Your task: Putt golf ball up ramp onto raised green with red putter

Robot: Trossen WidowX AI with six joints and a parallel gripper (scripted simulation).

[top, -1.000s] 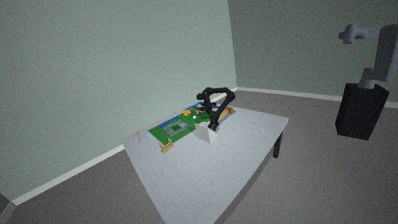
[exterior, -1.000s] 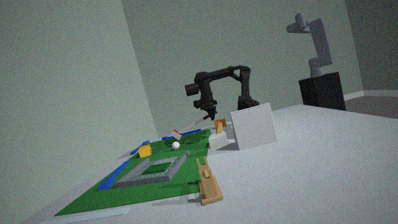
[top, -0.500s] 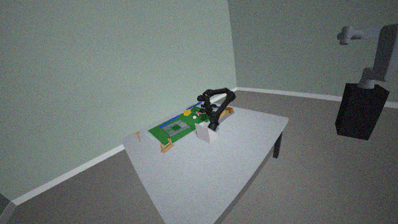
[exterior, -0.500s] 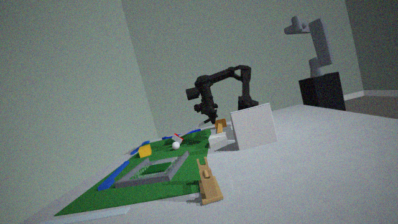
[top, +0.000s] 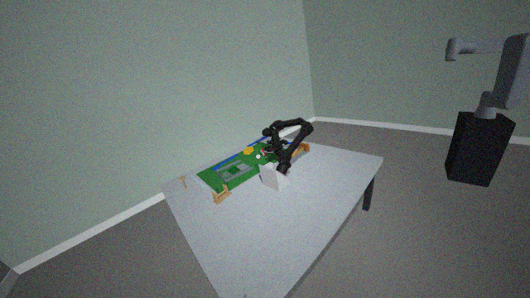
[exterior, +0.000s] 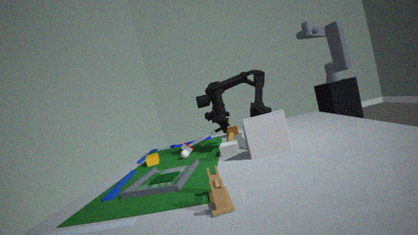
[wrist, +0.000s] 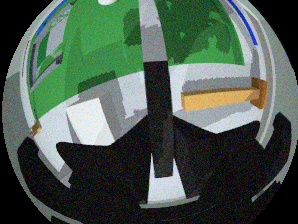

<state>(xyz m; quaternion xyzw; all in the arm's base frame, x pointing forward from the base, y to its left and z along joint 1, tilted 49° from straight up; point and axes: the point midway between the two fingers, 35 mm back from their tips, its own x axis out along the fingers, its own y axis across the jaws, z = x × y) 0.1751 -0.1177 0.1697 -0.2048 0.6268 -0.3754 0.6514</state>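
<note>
Now: gripper tip 11 cm to the right of the white block and 6 cm above it. Also, from my gripper tip: yellow block: 42 cm ahead, 5 cm to the right, 5 cm below; red putter: 12 cm ahead, 2 cm to the right; white golf ball: 23 cm ahead, 1 cm to the left, 5 cm below.
</note>
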